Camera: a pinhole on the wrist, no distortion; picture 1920 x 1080 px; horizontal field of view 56.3 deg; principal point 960.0 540.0 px. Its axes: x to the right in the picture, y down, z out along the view. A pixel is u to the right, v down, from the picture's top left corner.
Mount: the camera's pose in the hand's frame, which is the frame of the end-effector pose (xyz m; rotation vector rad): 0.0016 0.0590 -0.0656 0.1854 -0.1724 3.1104
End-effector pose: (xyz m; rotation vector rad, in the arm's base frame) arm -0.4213 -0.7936 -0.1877 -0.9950 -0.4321 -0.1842
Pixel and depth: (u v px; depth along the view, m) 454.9 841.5 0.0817
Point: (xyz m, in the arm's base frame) -0.3816 -0.7637 -0.1958
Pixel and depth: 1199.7 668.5 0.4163
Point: -0.5251 -0.5090 -0.0143
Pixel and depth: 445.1 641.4 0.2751
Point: -0.3686 -0.6183 -0.0571
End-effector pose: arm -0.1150 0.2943 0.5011 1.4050 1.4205 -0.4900
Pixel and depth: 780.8 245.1 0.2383
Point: 0.0245 0.1924 0.4151
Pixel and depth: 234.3 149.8 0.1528
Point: -0.0001 0.2821 0.4272
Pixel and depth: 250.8 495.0 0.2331
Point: 0.0023 0.2309 0.3531
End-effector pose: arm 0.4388 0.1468 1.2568 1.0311 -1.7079 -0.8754
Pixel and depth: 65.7 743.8 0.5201
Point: -0.0020 -0.1243 1.1822
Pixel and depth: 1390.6 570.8 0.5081
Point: 0.0296 0.2477 1.0894
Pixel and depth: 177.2 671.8 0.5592
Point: -0.0432 -0.1052 1.1774
